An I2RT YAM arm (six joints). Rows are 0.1 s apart.
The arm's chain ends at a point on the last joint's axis. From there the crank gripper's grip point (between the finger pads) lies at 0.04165 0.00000 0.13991 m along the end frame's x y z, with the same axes.
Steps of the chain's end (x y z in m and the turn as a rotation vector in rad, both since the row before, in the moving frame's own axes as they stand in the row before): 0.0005, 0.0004, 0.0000, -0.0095, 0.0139, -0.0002; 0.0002, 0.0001, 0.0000, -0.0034, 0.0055, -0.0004; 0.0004, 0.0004, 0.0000, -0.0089, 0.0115, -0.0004; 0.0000, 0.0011, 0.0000, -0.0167, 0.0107, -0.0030; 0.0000, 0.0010, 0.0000, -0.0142, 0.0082, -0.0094; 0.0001, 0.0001, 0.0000, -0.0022, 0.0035, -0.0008; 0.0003, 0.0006, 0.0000, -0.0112, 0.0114, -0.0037; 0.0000, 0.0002, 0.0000, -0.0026, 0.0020, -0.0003
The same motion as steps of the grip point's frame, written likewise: 0.0024, 0.0017, -0.0006, -0.0095, 0.0139, -0.0002; 0.0010, 0.0006, -0.0002, -0.0034, 0.0055, -0.0004; 0.0020, 0.0016, -0.0005, -0.0089, 0.0115, -0.0004; 0.0015, 0.0033, -0.0005, -0.0167, 0.0107, -0.0030; 0.0012, 0.0026, -0.0004, -0.0142, 0.0082, -0.0094; 0.0006, 0.0004, -0.0001, -0.0022, 0.0035, -0.0008; 0.0019, 0.0020, -0.0005, -0.0112, 0.0114, -0.0037; 0.0003, 0.0006, -0.0001, -0.0026, 0.0020, -0.0003
